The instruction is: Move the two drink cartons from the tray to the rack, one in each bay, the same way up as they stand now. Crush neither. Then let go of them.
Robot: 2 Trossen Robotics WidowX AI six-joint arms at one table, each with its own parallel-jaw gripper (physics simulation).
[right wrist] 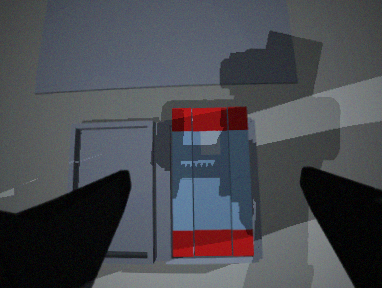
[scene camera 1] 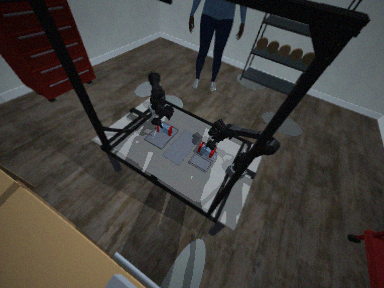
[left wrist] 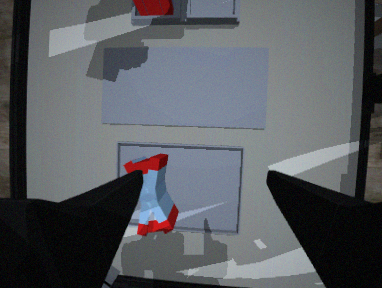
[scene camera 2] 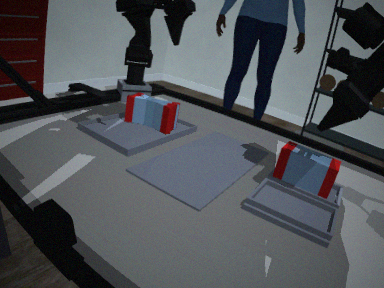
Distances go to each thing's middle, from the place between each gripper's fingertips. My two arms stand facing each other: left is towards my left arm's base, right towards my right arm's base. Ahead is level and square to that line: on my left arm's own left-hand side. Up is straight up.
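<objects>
Flat grey mat (right wrist: 78, 53): 18 cm left of my right hand, 9 cm behind it, 14 cm below it. Grey tray (left wrist: 205, 182), from my right hand: 38 cm to the left of it, 13 cm behind, 13 cm below.
My left hand: 8 cm right of the grey tray, 3 cm short of it, 21 cm above it. Flat grey mat, from my left hand: 12 cm to the right of it, 8 cm ahead, 22 cm below.
</objects>
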